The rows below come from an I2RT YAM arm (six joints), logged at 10 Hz.
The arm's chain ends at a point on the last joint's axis. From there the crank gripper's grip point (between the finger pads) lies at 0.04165 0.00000 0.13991 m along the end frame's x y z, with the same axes.
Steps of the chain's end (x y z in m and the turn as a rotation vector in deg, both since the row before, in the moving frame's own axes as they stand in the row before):
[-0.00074, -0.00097, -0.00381, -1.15, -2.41, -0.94]
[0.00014, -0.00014, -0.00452, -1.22, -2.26, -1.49]
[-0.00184, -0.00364, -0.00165, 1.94, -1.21, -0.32]
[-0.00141, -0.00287, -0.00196, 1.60, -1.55, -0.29]
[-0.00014, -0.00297, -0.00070, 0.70, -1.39, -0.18]
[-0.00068, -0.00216, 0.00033, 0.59, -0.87, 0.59]
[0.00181, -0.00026, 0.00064, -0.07, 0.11, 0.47]
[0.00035, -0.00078, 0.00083, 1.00, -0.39, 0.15]
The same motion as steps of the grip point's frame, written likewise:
[-0.00664, 0.00122, -0.00220, -1.15, -2.41, -0.94]
[-0.00538, 0.00184, -0.00301, -1.22, -2.26, -1.49]
[-0.00482, -0.00862, -0.00089, 1.94, -1.21, -0.32]
[-0.00522, -0.00699, -0.00094, 1.60, -1.55, -0.29]
[-0.00355, -0.00481, 0.00026, 0.70, -1.39, -0.18]
[-0.00280, -0.00319, 0.00094, 0.59, -0.87, 0.59]
[0.00208, 0.00025, 0.00056, -0.07, 0.11, 0.47]
[-0.00060, -0.00312, 0.00109, 1.00, -0.39, 0.15]

